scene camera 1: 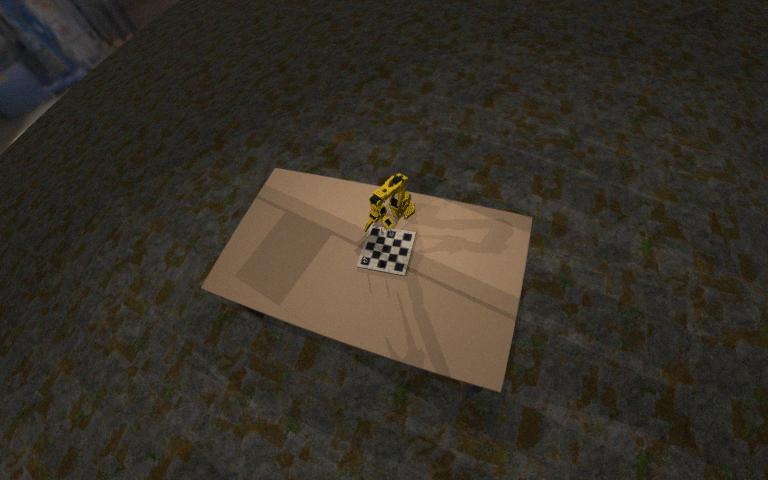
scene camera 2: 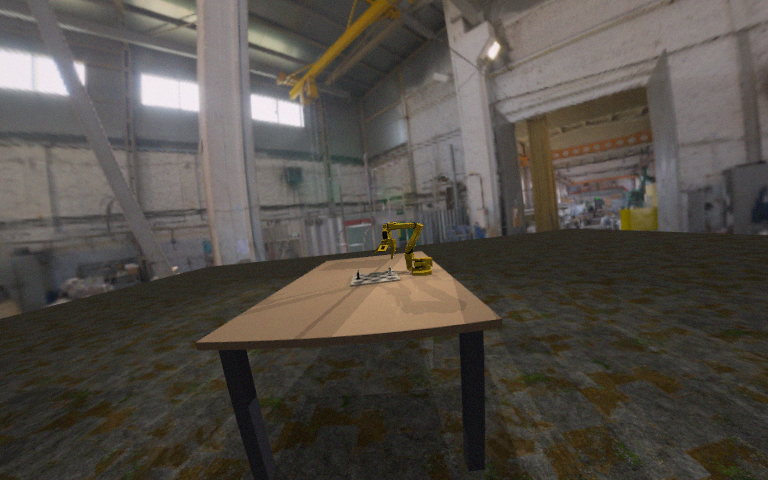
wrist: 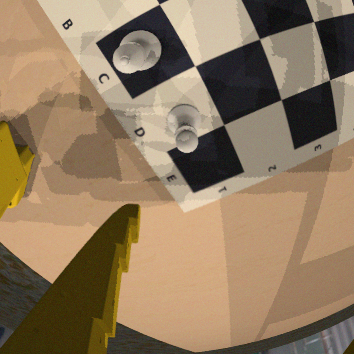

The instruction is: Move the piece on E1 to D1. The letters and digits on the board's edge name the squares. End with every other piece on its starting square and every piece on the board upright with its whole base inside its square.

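Places are measured from the arm's base along level axes (x ahead, y left, z up), in centimetres.
Where they show: end effector, tool point: [scene camera 2: 391,258] [wrist: 138,218]; arm's base, origin of the base link: [scene camera 1: 402,213] [scene camera 2: 417,273].
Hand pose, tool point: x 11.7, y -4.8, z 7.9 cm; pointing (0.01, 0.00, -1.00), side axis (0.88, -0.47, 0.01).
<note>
Each offset is from my tool point to the top centre of the thing. Level surfaces: height alone.
A pale pawn @(dx +1.6, dy -0.6, dz -4.1 cm) [scene camera 1: 382,232] [wrist: 185,122] stands upright on D1, its base inside that light square; its head is drawn over dark E1 in the wrist view, where no base stands on E1. A taller pale piece @(dx +1.1, dy +4.0, dz -2.9 cm) [scene camera 1: 391,233] [wrist: 140,50] stands upright on dark C1. Both are on the checkered board @(dx +8.9, dy +4.3, dz -7.3 cm) [scene camera 1: 373,263] [scene camera 2: 373,281] [wrist: 255,145]. My gripper [scene camera 1: 377,226] [scene camera 2: 387,254] [wrist: 82,180] is open and empty, above the table and beside the board's D and E edge. A wide gap parts its two yellow jaws, and neither touches a piece.
A dark piece [scene camera 1: 364,260] [scene camera 2: 357,275] stands on the corner square E5, far from the gripper. The wooden table @(dz -7.9 cm) [scene camera 1: 453,316] [scene camera 2: 339,316] carries the board and the yellow arm's base [scene camera 1: 408,207] [scene camera 2: 421,266]. Shadows cross the table and the board.
</note>
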